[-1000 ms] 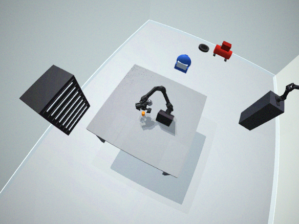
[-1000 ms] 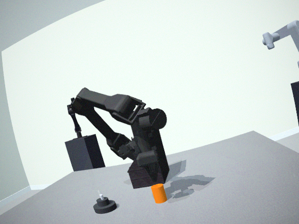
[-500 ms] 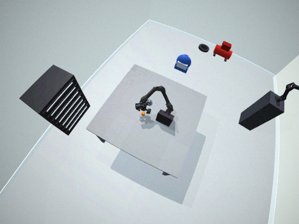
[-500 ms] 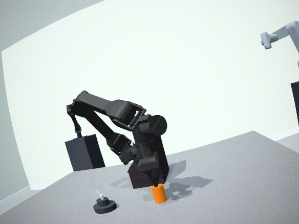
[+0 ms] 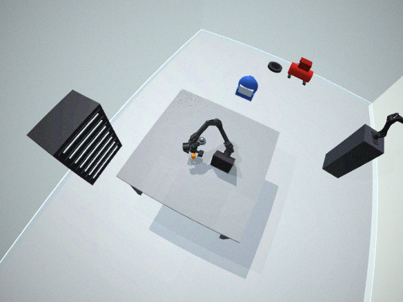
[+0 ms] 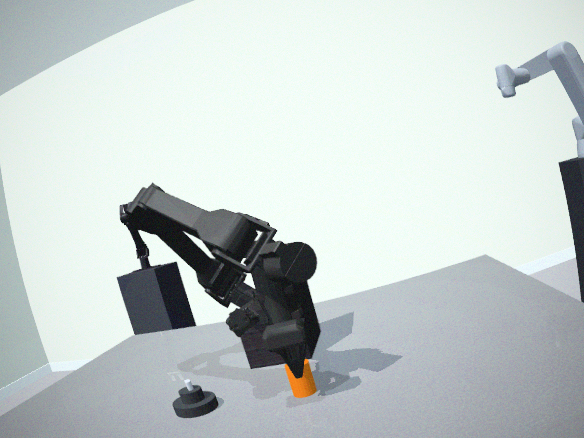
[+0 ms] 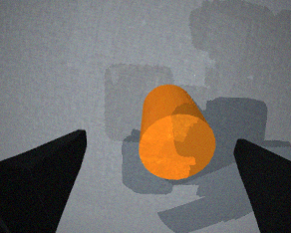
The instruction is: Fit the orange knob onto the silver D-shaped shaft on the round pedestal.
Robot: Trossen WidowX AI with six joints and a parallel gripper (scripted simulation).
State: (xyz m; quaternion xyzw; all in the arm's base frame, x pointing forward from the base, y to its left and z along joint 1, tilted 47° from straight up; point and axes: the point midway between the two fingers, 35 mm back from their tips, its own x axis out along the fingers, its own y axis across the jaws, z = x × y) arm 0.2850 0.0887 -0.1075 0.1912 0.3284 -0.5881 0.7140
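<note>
Now: the orange knob 1 cm below my gripper tip and 1 cm behind it. From my gripper tip the other things lie so: dark round pedestal: 20 cm to the right, 2 cm below, 2 cm ahead.
</note>
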